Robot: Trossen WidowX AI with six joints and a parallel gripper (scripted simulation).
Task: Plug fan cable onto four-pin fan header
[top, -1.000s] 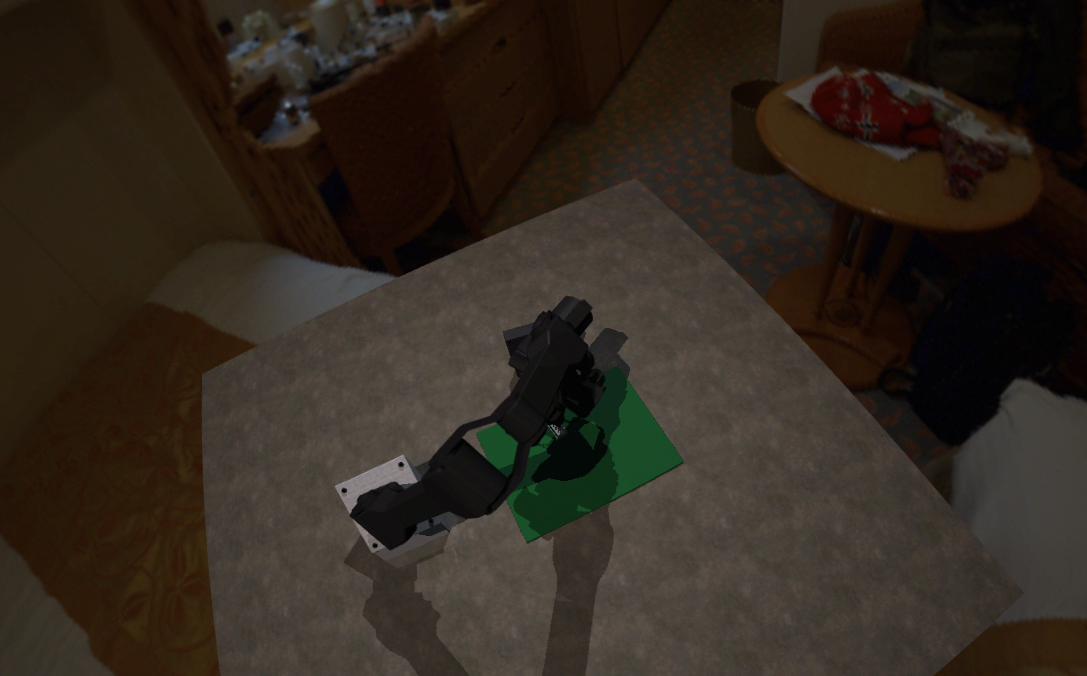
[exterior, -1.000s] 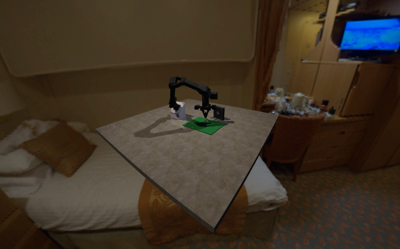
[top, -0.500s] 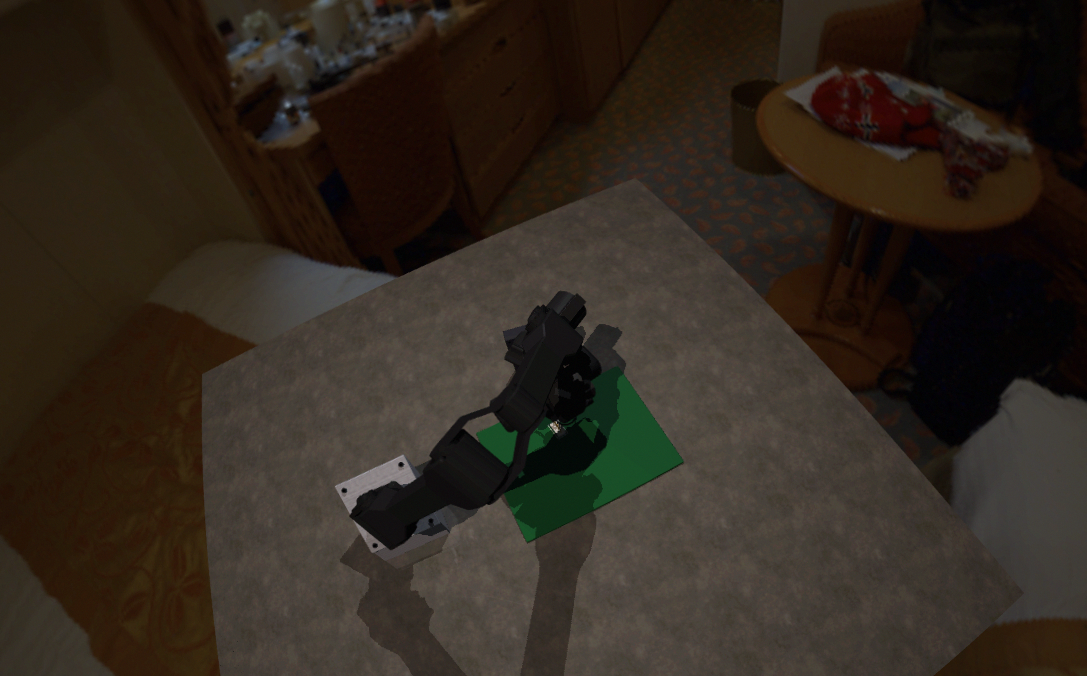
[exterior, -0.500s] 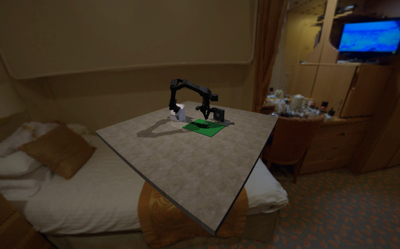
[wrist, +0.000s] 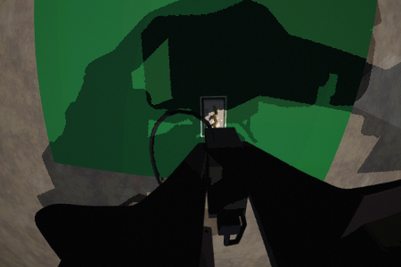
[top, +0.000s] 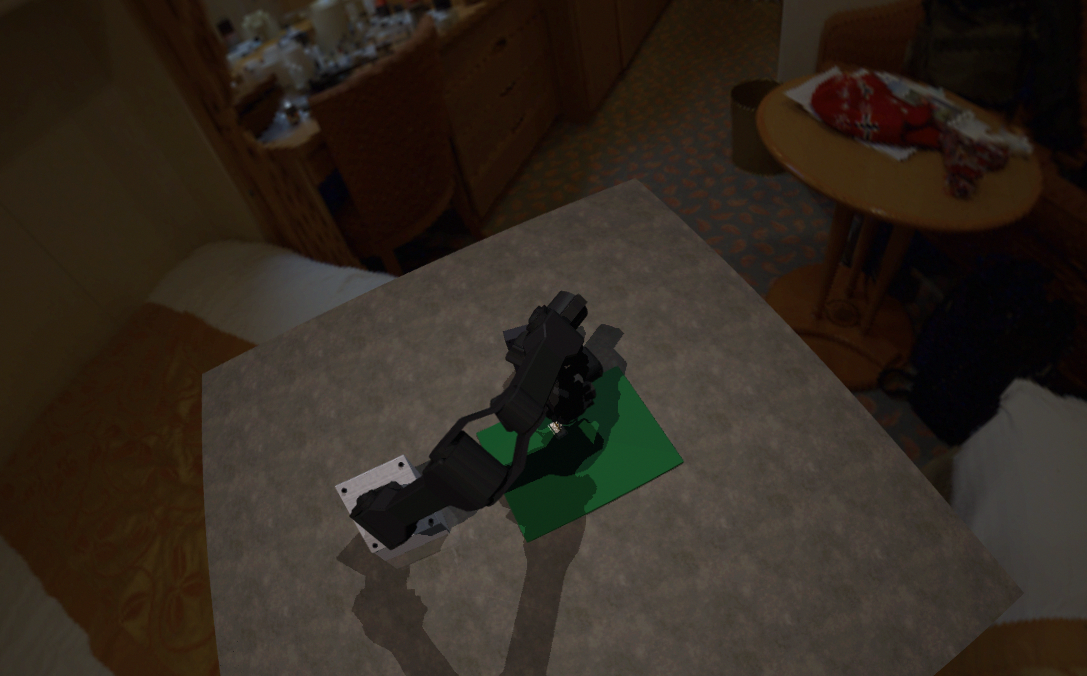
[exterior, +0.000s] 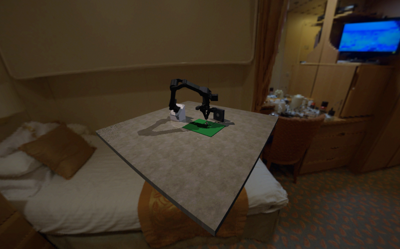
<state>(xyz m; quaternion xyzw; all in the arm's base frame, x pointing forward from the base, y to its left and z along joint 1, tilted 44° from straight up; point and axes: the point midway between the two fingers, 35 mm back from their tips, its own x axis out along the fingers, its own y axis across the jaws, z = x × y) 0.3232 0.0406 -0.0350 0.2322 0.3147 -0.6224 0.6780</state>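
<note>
My gripper tip is 60 mm above the white four-pin header. Also, from my gripper tip: black fan (40 mm ahead, 140 mm to the left, 10 mm below); green board (10 mm ahead, 50 mm to the right, 80 mm below); black plug (10 mm to the left, 10 mm above).
</note>
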